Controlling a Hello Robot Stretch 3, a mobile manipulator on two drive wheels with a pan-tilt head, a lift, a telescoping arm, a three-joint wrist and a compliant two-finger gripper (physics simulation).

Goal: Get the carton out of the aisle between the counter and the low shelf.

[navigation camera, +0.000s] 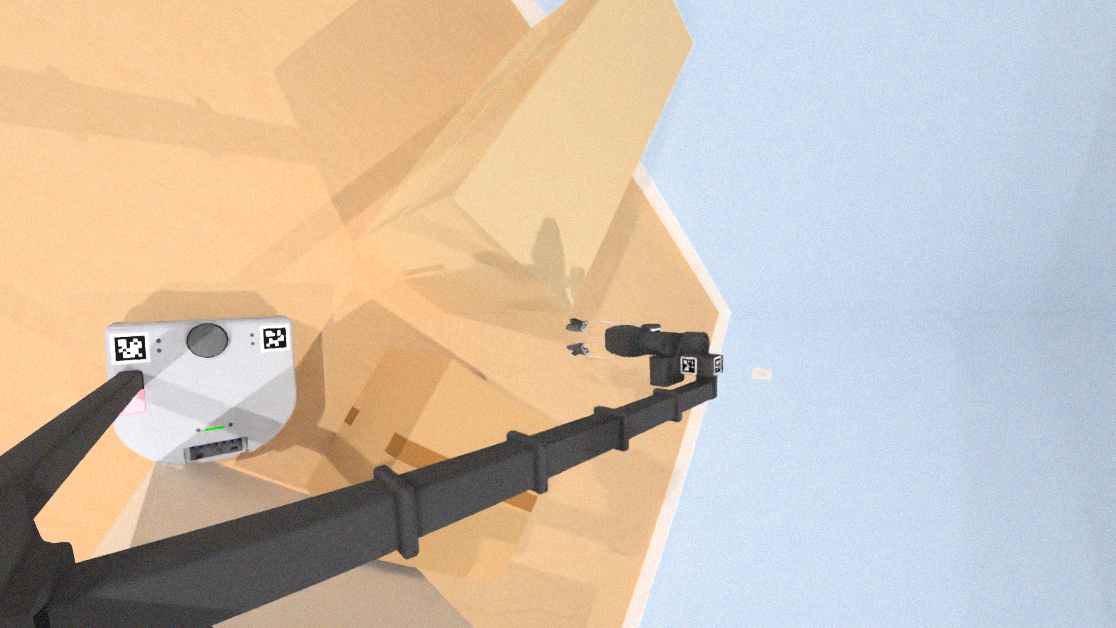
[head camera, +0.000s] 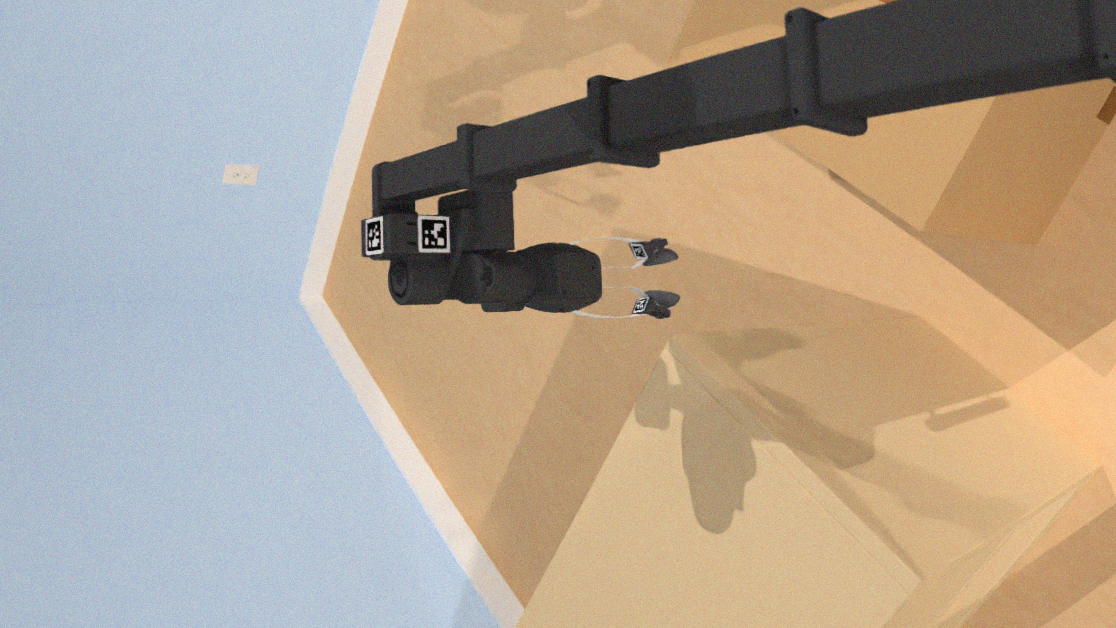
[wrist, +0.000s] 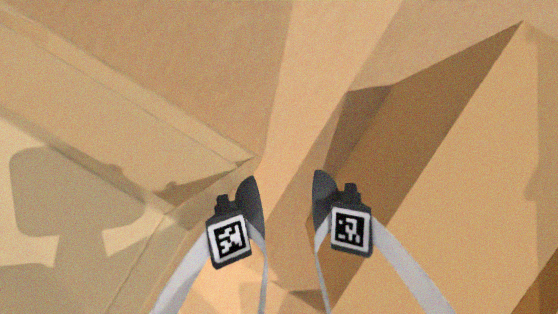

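Where they show: gripper, fingertip midpoint: [navigation camera: 569,336] [head camera: 671,278]; robot's base, link origin: [navigation camera: 207,338].
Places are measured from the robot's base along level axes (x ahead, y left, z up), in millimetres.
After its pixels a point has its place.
Observation:
The carton [head camera: 905,171] {z 407, x -135, y -476 mm} [navigation camera: 476,413] {z 407, x -211, y -523 mm} [wrist: 465,185], a tan box with brown tape strips, rests on the floor beside my base; my arm hides part of it in the navigation view. The low shelf appears to be the pale yellow unit [head camera: 608,515] {z 611, x 257, y -765 mm} [navigation camera: 577,132] {z 611, x 473, y -705 mm} [wrist: 90,90] across from it. A grey-beige surface [navigation camera: 210,499] {z 275, x -302, y 20 mm}, perhaps the counter, shows at the bottom of the navigation view. My gripper [head camera: 659,278] {z 592, x -22, y -673 mm} [navigation camera: 577,337] {z 592, x -22, y -673 mm} [wrist: 286,195] {z 592, x -22, y -673 mm} is open and empty at the end of the extended arm, between the yellow unit's near corner and the carton's far side, apart from both.
My base [navigation camera: 210,390] {z 160, x -105, y 2 mm} stands at the left of the navigation view, close to the carton. A blue wall [head camera: 156,390] {z 710, x 218, y -2573 mm} [navigation camera: 897,234] {z 1145, x 341, y -2403 mm} with a white baseboard and an outlet [head camera: 241,174] {z 399, x -443, y -2654 mm} [navigation camera: 761,374] {z 401, x -447, y -2650 mm} lies behind my wrist. My long dark arm [head camera: 702,101] {z 950, x -100, y -320 mm} [navigation camera: 468,484] {z 953, x -95, y -171 mm} crosses above the carton.

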